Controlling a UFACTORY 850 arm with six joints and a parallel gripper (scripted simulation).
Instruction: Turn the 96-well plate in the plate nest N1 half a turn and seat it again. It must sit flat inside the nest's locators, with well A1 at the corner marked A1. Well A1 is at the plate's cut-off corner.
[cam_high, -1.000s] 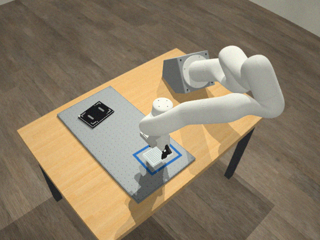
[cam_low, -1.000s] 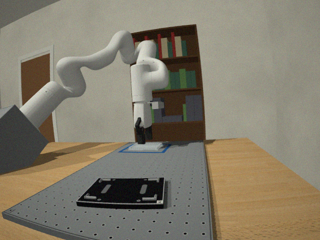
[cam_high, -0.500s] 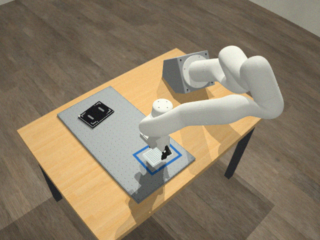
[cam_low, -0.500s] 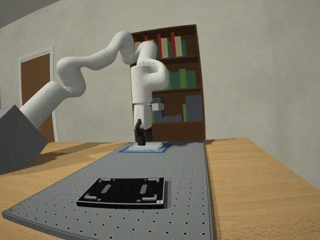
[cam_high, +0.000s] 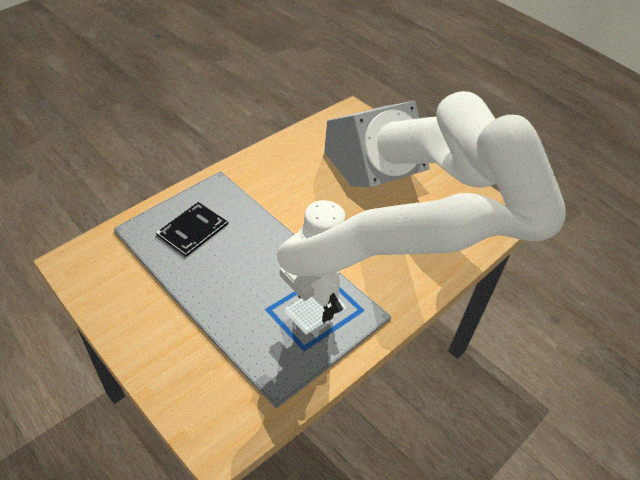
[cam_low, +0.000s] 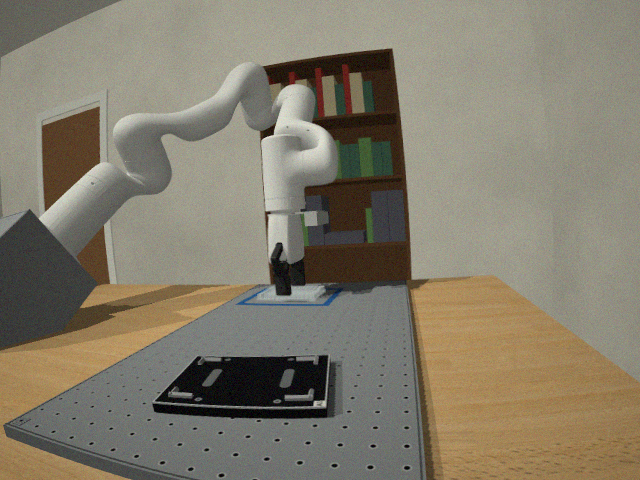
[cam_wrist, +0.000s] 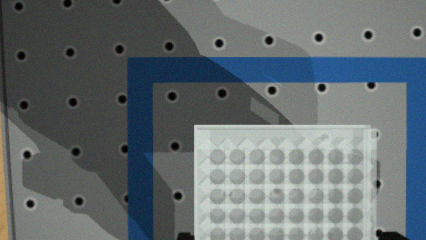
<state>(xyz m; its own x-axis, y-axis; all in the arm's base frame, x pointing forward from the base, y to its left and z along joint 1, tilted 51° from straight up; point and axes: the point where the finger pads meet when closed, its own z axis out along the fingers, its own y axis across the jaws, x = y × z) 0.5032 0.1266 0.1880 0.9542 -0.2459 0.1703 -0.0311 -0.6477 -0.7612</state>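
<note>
The 96-well plate lies 2 cm below my hand. From my hand the other things lie so: A1 corner mark: 17 cm ahead, 45 cm to the right, 1 cm below; then black plate nest N1: 8 cm ahead, 41 cm to the right, 2 cm below.
</note>
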